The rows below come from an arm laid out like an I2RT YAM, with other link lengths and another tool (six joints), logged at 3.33 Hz.
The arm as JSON. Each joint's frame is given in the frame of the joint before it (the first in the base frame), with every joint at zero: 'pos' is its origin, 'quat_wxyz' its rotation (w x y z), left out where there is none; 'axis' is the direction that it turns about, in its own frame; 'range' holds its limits. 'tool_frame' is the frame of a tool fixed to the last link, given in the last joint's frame.
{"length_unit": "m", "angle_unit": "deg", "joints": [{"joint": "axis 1", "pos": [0.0, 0.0, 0.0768], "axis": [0.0, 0.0, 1.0], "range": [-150.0, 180.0]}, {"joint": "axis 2", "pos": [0.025, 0.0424, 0.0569], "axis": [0.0, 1.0, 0.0], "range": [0.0, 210.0]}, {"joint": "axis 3", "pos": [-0.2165, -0.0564, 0.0], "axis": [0.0, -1.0, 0.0], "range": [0.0, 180.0]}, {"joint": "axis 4", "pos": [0.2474, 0.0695, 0.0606], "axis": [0.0, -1.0, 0.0], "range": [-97.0, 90.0]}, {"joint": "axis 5", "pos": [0.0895, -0.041, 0.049], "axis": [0.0, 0.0, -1.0], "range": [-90.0, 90.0]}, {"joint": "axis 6", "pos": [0.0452, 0.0, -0.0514], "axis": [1.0, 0.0, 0.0], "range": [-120.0, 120.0]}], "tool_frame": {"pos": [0.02, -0.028, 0.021], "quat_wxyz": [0.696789, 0.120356, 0.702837, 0.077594]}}
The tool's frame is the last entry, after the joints.
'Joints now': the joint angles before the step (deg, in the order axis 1, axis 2, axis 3, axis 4, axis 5, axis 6). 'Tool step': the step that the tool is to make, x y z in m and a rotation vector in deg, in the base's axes. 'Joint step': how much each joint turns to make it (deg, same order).
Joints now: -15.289 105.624 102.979 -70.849 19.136 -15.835
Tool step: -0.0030 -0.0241 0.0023 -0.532 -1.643 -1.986
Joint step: -3.584 0.006 0.007 2.250 -0.459 -1.617
